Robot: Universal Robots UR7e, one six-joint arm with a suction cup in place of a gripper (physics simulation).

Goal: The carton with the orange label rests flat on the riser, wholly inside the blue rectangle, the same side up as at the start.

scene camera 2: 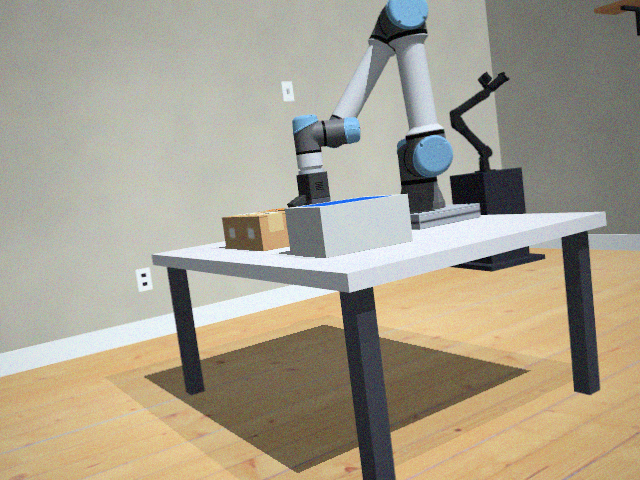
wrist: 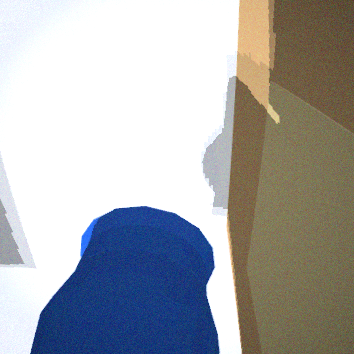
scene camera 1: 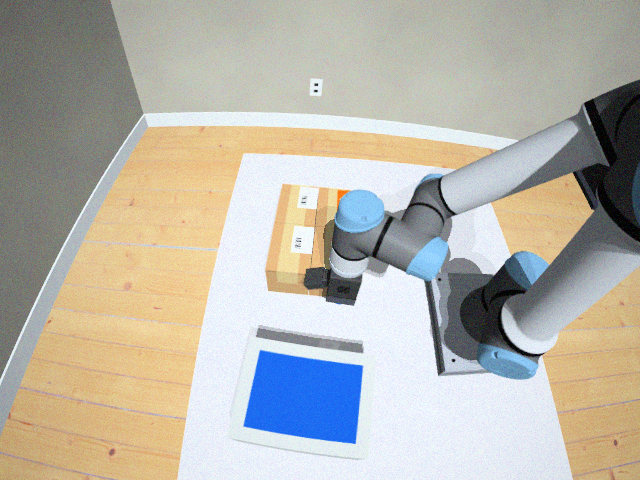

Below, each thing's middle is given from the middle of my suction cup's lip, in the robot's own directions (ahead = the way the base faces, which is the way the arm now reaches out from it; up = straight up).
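The riser point(scene camera 1: 292, 397) has my suction cup 250 mm to the right of it and 40 mm short of it.
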